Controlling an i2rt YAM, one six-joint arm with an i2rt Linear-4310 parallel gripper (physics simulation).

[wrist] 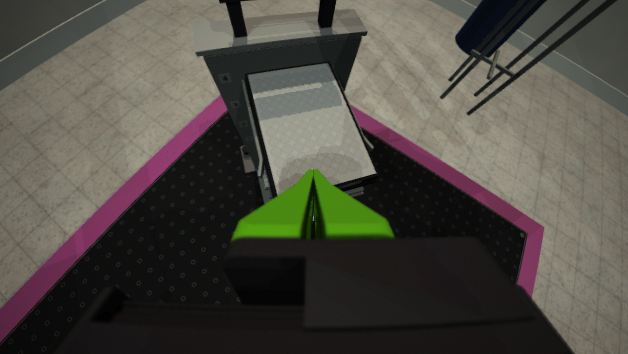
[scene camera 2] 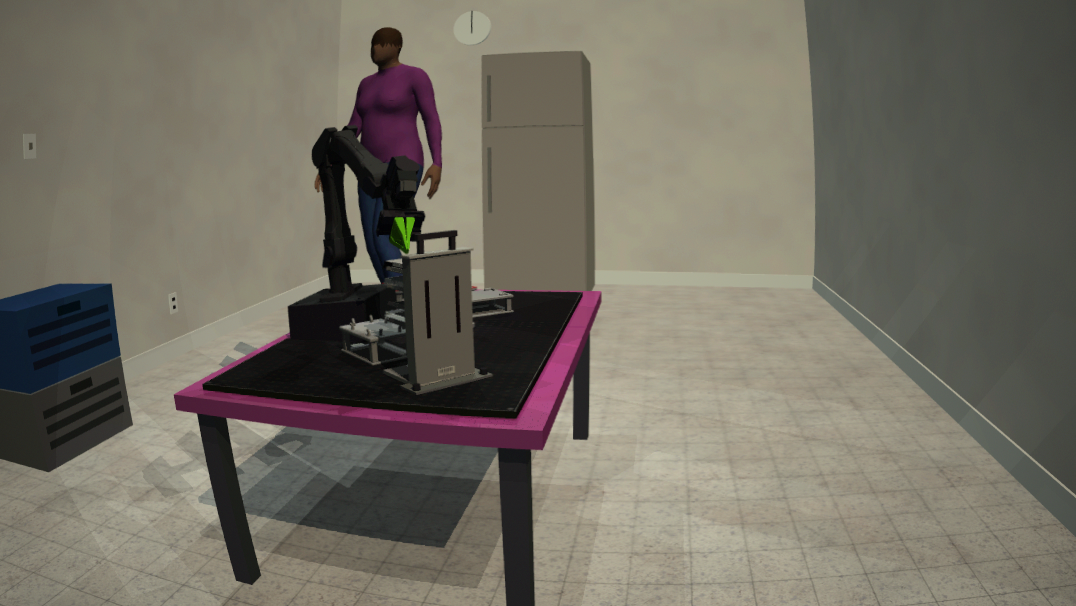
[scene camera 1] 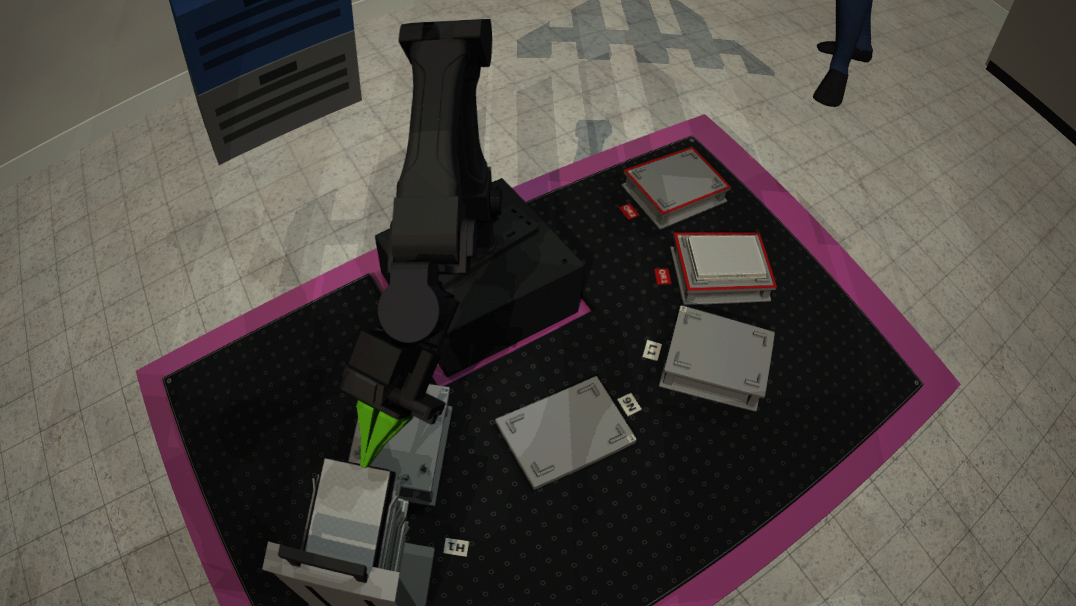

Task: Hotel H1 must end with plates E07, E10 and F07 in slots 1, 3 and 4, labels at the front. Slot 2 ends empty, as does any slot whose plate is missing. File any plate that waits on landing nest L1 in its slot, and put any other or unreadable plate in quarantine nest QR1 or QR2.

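Frame: origin at the arm's base, x left, y back, z up, level; millimetres.
Seen in the pictures: gripper, between the fingertips: [wrist: 313, 177] [scene camera 2: 407, 251] [scene camera 1: 364, 466]; arm's base, origin of its link: [scene camera 2: 342, 294].
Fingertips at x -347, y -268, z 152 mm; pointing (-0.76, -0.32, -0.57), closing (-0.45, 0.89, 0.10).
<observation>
Offsets run from my fingertips to a thing's top centre.
Hotel H1 [scene camera 1: 382, 584] [scene camera 2: 442, 323] [wrist: 282, 30] stands at one table end. A plate {dy -28, dx -48, dz -14 mm} [scene camera 1: 351, 500] [wrist: 310, 125] with a pale top and black edges lies high in it; its label is unreadable and its exact slot unclear. The plate hides the slots below. My gripper [scene camera 1: 364, 464] [scene camera 2: 407, 249] [wrist: 313, 177] is shut and empty, its tips over or beside this plate's near edge; contact cannot be told. A pale plate {dy +37, dx +686, dz -191 mm} [scene camera 1: 728, 255] lies on nest QR1 {dy +37, dx +686, dz -199 mm} [scene camera 1: 722, 287], its label unreadable. Nest QR2 {dy +219, dx +761, dz -199 mm} [scene camera 1: 677, 180] and landing nest L1 {dy -81, dx +542, dz -189 mm} [scene camera 1: 719, 353] hold no plate.
Nest N6 {dy -17, dx +290, dz -227 mm} [scene camera 1: 566, 432], a low grey plate holder, lies between the hotel and L1. A grey platform with pins {dy +104, dx +89, dz -169 mm} [scene camera 1: 417, 459] [scene camera 2: 374, 328] stands under the gripper, next to the hotel. The black arm base [scene camera 1: 519, 278] [scene camera 2: 331, 312] stands behind. A person [scene camera 2: 391, 112] stands beyond the table.
</observation>
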